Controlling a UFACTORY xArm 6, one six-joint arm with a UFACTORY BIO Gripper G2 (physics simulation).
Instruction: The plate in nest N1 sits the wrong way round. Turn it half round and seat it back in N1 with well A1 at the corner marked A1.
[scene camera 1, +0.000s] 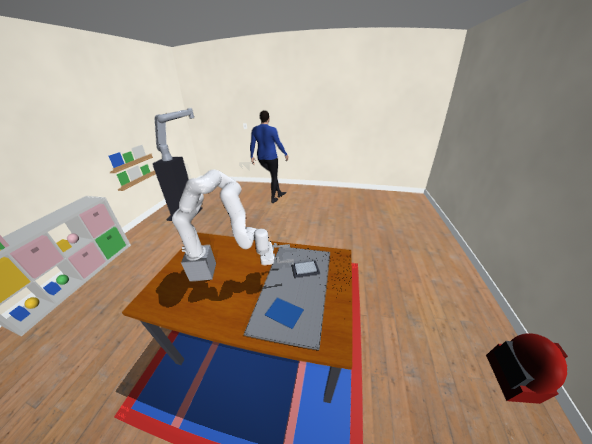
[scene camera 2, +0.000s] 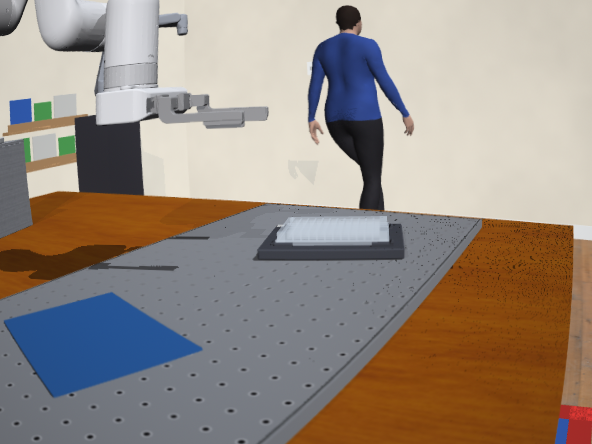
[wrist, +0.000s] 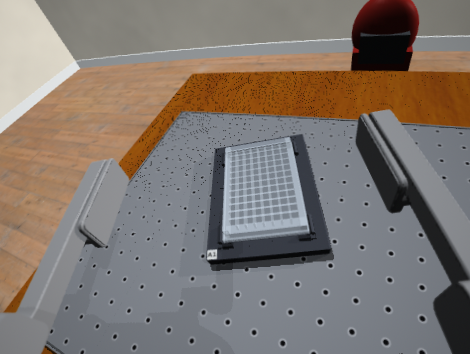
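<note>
The clear, pale gridded plate (scene camera 1: 305, 268) (scene camera 2: 335, 230) (wrist: 262, 190) lies level within the dark nest (scene camera 2: 330, 254) (wrist: 275, 253) on the perforated board. The white A1 label (wrist: 212, 255) is on the nest's near-left corner in the wrist view. The plate's own well A1 cannot be made out. My gripper (scene camera 1: 291, 253) (scene camera 2: 256, 116) (wrist: 244, 167) is open and empty, with its fingers level and wide apart. It is well above the board, back from the nest on the arm's side, and touches neither plate nor nest.
A flat blue square (scene camera 1: 284, 313) (scene camera 2: 100, 340) lies on the grey perforated board (scene camera 1: 265, 327) (scene camera 2: 240, 320) (wrist: 165, 305), apart from the nest. The board lies on the wooden table (scene camera 1: 225, 320) (scene camera 2: 450, 350). A person (scene camera 1: 266, 145) (scene camera 2: 347, 85) is beyond the table.
</note>
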